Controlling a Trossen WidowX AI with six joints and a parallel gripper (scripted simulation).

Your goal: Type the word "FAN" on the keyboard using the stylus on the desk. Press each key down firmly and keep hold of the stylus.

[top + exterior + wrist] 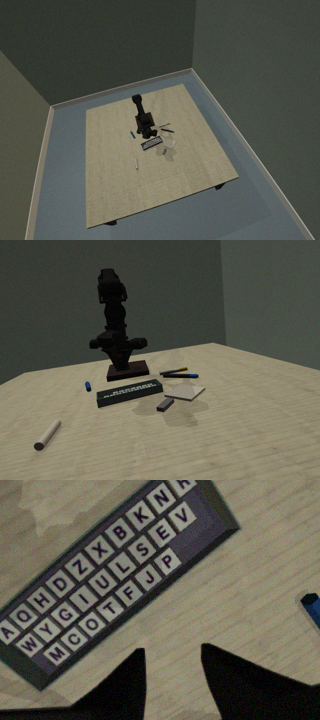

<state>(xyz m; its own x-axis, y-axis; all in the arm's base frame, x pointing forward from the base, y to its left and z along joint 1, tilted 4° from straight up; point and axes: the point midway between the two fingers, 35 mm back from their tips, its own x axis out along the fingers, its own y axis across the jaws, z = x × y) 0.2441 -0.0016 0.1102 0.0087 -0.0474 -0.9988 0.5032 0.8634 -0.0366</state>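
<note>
The blue stylus is 160 mm behind my gripper tip, 150 mm to the right of it and 80 mm below it. Also, from my gripper tip: grey block: 170 mm ahead, 110 mm to the left, 80 mm below; white pad: 180 mm to the left, 110 mm ahead, 80 mm below; blue-capped marker: 240 mm to the left, 80 mm below, 20 mm behind.
</note>
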